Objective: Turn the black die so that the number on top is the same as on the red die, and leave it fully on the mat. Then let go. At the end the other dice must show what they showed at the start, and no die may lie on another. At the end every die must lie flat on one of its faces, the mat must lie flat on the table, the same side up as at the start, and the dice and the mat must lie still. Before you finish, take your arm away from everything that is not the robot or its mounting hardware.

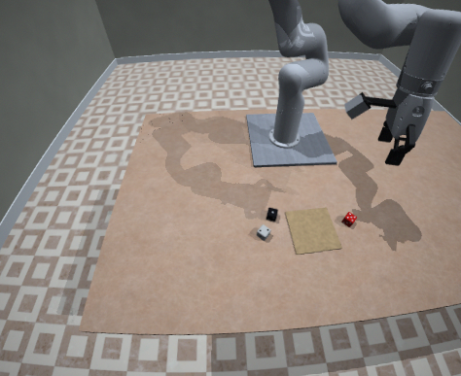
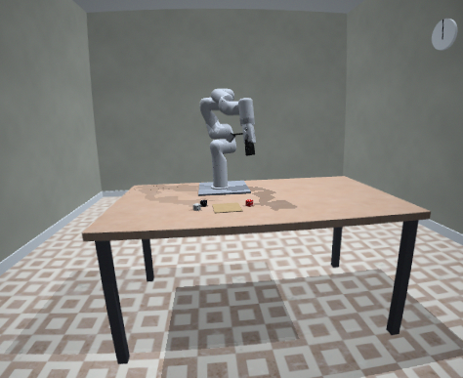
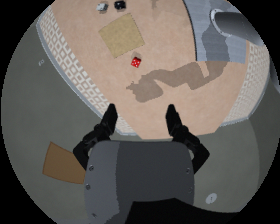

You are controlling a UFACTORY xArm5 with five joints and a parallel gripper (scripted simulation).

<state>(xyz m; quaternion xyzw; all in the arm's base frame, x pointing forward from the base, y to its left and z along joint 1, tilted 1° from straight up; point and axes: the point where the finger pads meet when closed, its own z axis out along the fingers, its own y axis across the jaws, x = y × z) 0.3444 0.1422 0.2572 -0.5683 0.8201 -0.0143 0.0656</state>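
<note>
My hand is 70 mm short of the grey die, 290 mm to the left of it and 260 mm above it. From my hand the other things lie so: red die (50 mm ahead, 20 mm to the right, 260 mm below); tan mat (60 mm ahead, 140 mm to the right, 270 mm below); black die (10 mm ahead, 260 mm to the right, 260 mm below).
</note>
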